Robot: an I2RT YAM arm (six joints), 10 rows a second.
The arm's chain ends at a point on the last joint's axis. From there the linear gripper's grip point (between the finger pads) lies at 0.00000 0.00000 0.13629 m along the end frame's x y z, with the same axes.
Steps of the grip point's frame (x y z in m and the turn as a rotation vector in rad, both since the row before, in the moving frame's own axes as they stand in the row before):
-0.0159, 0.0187, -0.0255, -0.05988, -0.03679, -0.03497
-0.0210, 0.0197, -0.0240, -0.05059, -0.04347, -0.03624
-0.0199, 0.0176, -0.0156, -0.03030, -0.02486, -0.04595
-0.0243, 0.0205, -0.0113, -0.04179, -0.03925, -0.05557
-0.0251, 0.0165, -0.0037, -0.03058, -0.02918, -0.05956
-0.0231, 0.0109, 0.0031, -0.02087, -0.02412, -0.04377
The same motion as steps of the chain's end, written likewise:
-0.0110, 0.0105, -0.0252, -0.05988, -0.03679, -0.03497
-0.0152, 0.0127, -0.0237, -0.05059, -0.04347, -0.03624
-0.0166, 0.0134, -0.0155, -0.03030, -0.02486, -0.04595
-0.0191, 0.0147, -0.0111, -0.04179, -0.03925, -0.05557
-0.0213, 0.0122, -0.0036, -0.03058, -0.02918, -0.05956
-0.0199, 0.0080, 0.0032, -0.02087, -0.02412, -0.04377

